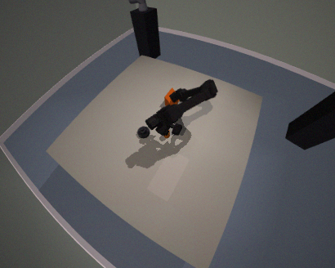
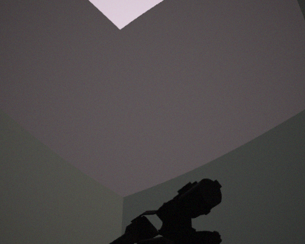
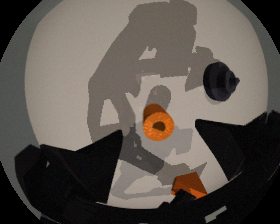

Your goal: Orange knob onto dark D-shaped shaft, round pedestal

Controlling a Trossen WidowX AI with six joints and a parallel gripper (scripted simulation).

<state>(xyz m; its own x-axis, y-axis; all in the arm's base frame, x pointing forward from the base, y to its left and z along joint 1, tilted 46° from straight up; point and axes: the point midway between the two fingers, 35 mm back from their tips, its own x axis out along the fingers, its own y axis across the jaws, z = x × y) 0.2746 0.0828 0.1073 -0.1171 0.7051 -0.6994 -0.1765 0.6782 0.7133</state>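
The orange knob is 4 cm below my gripper tip. From my gripper tip the other things lie so: dark round part 14 cm to the right, 8 cm ahead, 4 cm below.
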